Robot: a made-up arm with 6 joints. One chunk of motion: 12 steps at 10 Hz.
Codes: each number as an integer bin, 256 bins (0 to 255) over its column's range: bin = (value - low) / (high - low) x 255, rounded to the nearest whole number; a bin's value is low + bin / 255 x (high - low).
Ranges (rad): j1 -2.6..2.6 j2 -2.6..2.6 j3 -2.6..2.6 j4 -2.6..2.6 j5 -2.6..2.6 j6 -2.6..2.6
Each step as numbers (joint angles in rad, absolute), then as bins.
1 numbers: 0.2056 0.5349 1.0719 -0.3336 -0.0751 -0.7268
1 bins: 138 154 180 111 124 92
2 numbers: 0.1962 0.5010 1.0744 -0.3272 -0.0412 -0.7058
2 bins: 137 152 180 111 125 93
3 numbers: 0.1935 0.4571 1.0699 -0.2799 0.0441 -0.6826
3 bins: 137 150 180 114 130 94
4 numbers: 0.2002 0.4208 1.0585 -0.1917 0.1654 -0.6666
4 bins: 137 148 179 118 136 95
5 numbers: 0.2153 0.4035 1.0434 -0.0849 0.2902 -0.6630
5 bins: 138 147 179 123 142 95
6 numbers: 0.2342 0.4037 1.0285 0.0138 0.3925 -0.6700
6 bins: 139 147 178 128 147 95
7 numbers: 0.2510 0.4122 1.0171 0.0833 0.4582 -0.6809
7 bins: 140 148 177 132 150 94
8 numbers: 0.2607 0.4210 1.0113 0.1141 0.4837 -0.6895
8 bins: 140 148 177 133 151 94
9 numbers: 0.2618 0.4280 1.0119 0.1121 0.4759 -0.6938
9 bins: 140 148 177 133 151 93
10 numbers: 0.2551 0.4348 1.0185 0.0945 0.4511 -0.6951
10 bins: 140 149 177 132 150 93
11 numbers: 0.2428 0.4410 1.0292 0.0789 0.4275 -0.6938
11 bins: 139 149 178 131 148 93
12 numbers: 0.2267 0.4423 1.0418 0.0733 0.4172 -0.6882
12 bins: 139 149 179 131 148 94
